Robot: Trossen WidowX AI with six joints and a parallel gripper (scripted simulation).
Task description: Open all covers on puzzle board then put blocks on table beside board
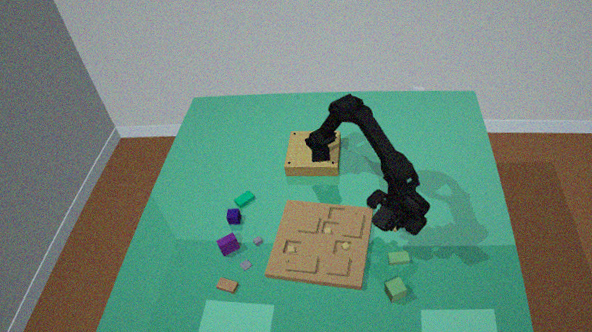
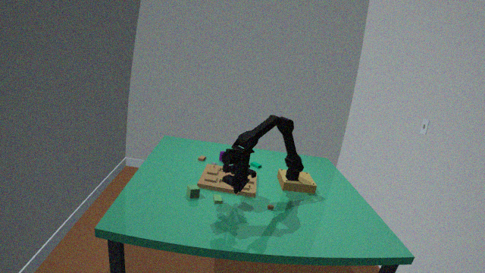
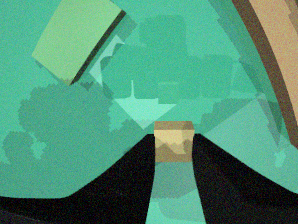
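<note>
Right now my gripper tip is 20 mm short of the tan puzzle board, 220 mm to the left of it and 30 mm above it. Also, from my gripper tip: teal block (190 mm behind, 500 mm to the right, 40 mm below); orange block (150 mm ahead, 530 mm to the right, 40 mm below); purple cube (110 mm behind, 530 mm to the right, 30 mm below).
</note>
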